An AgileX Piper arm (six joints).
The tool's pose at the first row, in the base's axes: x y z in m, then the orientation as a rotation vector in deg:
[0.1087 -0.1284 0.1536 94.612 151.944 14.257]
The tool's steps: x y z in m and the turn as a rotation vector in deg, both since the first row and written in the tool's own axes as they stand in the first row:
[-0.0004 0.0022 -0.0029 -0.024 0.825 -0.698]
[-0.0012 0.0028 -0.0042 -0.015 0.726 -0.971]
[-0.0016 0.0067 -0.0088 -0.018 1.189 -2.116]
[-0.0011 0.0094 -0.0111 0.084 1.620 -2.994]
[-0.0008 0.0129 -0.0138 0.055 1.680 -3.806]
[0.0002 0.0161 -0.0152 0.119 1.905 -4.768]
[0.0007 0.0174 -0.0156 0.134 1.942 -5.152]
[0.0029 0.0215 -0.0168 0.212 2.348 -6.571]
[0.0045 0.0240 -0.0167 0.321 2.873 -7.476]
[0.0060 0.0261 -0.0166 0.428 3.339 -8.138]
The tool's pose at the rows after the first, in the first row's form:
[0.1106 -0.1282 0.1567 -93.710 -152.727 -14.986]
[0.1114 -0.1288 0.1580 -93.411 -153.037 -14.899]
[0.1146 -0.1281 0.1631 -91.664 -153.706 -15.251]
[0.1166 -0.1268 0.1658 -90.252 -154.116 -15.433]
[0.1193 -0.1253 0.1689 -89.163 -154.773 -15.516]
[0.1216 -0.1232 0.1709 -87.759 -155.396 -15.593]
[0.1225 -0.1223 0.1715 -87.229 -155.684 -15.598]
[0.1251 -0.1187 0.1734 -85.111 -156.522 -15.787]
[0.1266 -0.1162 0.1738 -83.601 -156.822 -16.022]
[0.1278 -0.1139 0.1741 -82.446 -156.960 -16.217]

